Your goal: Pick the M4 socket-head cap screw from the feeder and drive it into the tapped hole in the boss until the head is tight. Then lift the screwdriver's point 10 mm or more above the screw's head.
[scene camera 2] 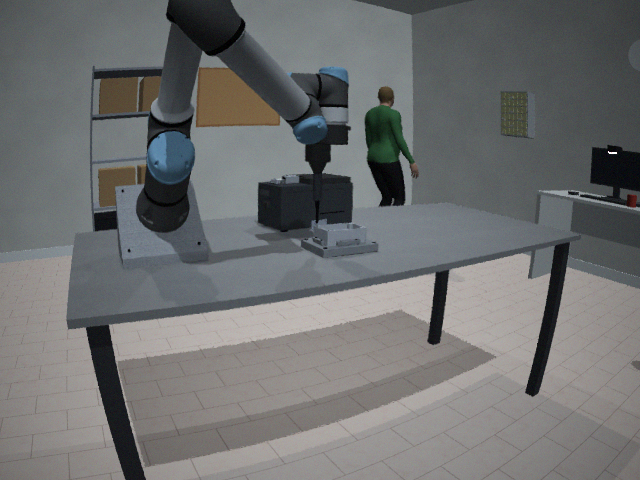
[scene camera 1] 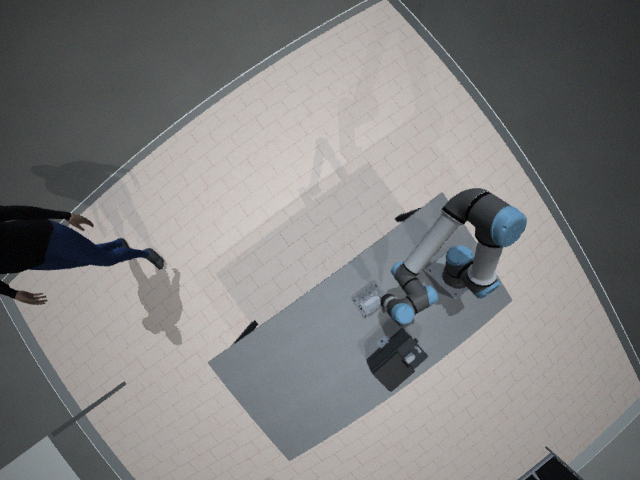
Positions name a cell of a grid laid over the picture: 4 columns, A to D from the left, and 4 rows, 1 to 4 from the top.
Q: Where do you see a flat base plate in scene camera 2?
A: C3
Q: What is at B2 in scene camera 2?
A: A black screw feeder.
